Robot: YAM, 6 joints.
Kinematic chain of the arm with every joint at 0, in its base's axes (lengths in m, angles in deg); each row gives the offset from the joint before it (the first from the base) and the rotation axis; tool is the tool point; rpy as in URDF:
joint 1: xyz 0 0 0.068 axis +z
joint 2: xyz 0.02 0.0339 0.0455 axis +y
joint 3: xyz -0.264 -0.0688 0 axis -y
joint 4: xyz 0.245 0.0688 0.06 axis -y
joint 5: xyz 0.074 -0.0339 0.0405 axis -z
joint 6: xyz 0.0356 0 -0.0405 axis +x
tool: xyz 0 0 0 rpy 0 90 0
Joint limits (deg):
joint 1: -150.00..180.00
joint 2: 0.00..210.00
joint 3: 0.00..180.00
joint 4: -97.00..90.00
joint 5: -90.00..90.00
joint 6: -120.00..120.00
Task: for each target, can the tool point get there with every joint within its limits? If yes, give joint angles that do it. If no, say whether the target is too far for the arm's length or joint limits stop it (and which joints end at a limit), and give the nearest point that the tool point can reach.
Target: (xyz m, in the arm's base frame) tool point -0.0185 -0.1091 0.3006
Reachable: yes | joints -116.83 29.48 37.20 -31.23 -66.65 -81.61
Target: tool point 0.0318 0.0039 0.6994
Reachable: yes | joints -52.37 74.30 147.43 -17.25 -50.78 11.70
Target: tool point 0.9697 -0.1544 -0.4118
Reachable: no: too far | nearest point 0.5622 -0.0895 -0.1865 | short by 0.470 m
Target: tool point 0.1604 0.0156 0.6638
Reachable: yes | joints -2.24 79.55 130.86 -14.00 -37.80 19.20
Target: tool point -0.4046 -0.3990 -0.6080
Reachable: no: too far | nearest point -0.2998 -0.2957 -0.3366 | short by 0.309 m
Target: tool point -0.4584 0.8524 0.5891
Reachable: no: too far | nearest point -0.2744 0.5103 0.3942 | short by 0.435 m
